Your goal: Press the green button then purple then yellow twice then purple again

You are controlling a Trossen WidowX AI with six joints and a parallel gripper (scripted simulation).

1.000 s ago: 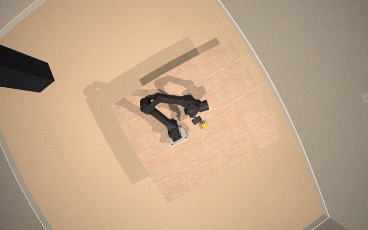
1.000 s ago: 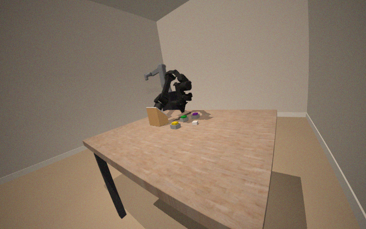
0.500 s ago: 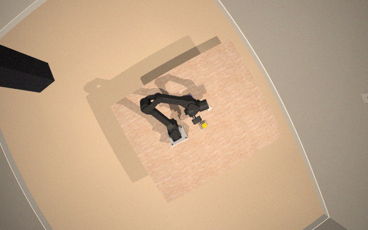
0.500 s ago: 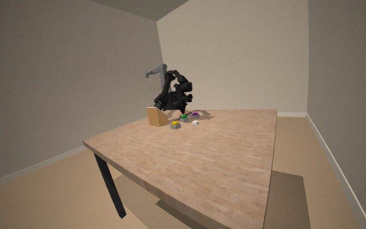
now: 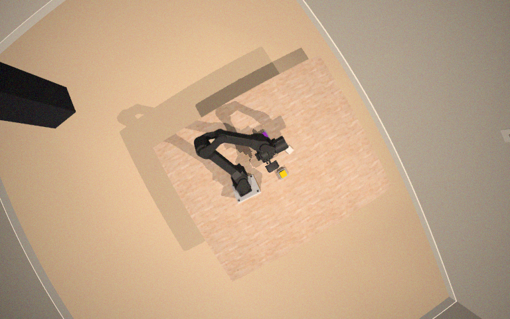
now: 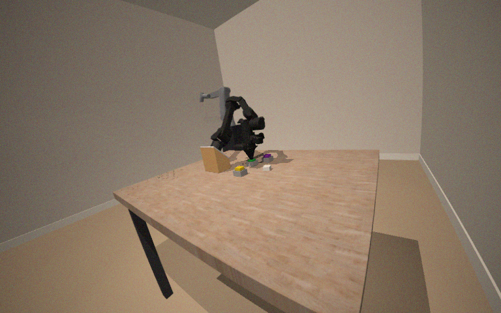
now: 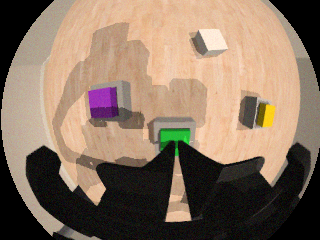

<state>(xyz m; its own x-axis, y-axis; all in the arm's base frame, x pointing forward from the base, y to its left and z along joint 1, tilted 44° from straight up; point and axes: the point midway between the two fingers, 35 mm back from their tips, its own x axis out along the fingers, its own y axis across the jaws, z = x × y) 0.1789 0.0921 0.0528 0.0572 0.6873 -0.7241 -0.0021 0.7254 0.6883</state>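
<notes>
Right now the green button is 10 mm below my gripper tip. Also, from my gripper tip: purple button: 50 mm ahead, 80 mm to the left; white block: 130 mm ahead, 50 mm to the right, 20 mm below; yellow button: 30 mm ahead, 140 mm to the right.
</notes>
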